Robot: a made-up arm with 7 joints.
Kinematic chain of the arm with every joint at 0, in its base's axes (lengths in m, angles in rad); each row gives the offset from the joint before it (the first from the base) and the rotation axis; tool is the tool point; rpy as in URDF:
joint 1: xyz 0 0 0.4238 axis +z
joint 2: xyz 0 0 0 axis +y
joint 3: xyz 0 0 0.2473 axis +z
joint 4: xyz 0.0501 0 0 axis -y
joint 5: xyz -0.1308 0 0.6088 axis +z
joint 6: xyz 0 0 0 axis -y
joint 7: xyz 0.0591 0 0 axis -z
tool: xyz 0 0 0 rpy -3.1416 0 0
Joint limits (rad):
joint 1: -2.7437..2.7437
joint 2: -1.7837..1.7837
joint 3: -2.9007..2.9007
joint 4: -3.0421..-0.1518
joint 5: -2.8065..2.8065
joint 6: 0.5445..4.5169
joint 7: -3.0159..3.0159
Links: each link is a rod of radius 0.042 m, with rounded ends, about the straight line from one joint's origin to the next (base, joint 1, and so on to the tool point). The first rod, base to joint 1, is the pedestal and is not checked.
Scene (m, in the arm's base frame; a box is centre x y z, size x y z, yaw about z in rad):
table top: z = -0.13
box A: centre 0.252 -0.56 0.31 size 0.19 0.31 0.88 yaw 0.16
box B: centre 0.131 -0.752 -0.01 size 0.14 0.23 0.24 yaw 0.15
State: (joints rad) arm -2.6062 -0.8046 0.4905 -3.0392 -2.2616 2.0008 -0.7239
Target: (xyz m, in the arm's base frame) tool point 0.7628 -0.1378 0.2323
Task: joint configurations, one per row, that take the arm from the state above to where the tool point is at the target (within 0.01 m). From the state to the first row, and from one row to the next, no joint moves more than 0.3 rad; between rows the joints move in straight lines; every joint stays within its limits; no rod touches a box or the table.
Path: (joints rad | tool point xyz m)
1: -2.5341 -0.9678 0.5665 -2.7647 -2.1124 1.9739 -0.7240 | -0.2407 -0.4522 0.5116
2: -2.4621 -1.1310 0.6424 -2.4902 -1.9633 1.9469 -0.7240 | -0.0699 -0.5007 0.7235
3: -2.3900 -1.2942 0.7184 -2.2157 -1.8141 1.9200 -0.7241 | 0.1730 -0.4501 0.8729
4: -2.3179 -1.4573 0.7944 -1.9412 -1.6650 1.8930 -0.7242 | 0.4327 -0.3044 0.9239
5: -2.2458 -1.6205 0.8703 -1.6667 -1.5158 1.8661 -0.7243 | 0.6519 -0.0903 0.8618
6: -2.1738 -1.7837 0.9463 -1.3922 -1.3667 1.8391 -0.7243 | 0.7847 0.1490 0.6960
7: -2.2603 -1.7836 1.0578 -1.1964 -1.6183 2.0215 -0.8188 | 0.8429 0.1548 0.5699
8: -2.3468 -1.7834 1.1694 -1.0005 -1.8699 2.2039 -0.9132 | 0.8704 0.1618 0.4507
9: -2.4333 -1.7833 1.2809 -0.8047 -2.1216 2.3863 -1.0077 | 0.8733 0.1754 0.3497
10: -2.5199 -1.7832 1.3925 -0.6088 -2.3732 2.5687 -1.1021 | 0.8596 0.1984 0.2749
11: -2.4528 -1.7001 1.5152 -0.8569 -2.3282 2.3950 -1.0076 | 0.8748 0.1043 0.3222
12: -2.3858 -1.6171 1.6380 -1.1049 -2.2831 2.2213 -0.9130 | 0.8624 0.0095 0.3278
13: -2.3188 -1.5341 1.7607 -1.3530 -2.2381 2.0475 -0.8185 | 0.8248 -0.0742 0.2947
14: -2.2518 -1.4511 1.8835 -1.6010 -2.1931 1.8738 -0.7239 | 0.7628 -0.1378 0.2323

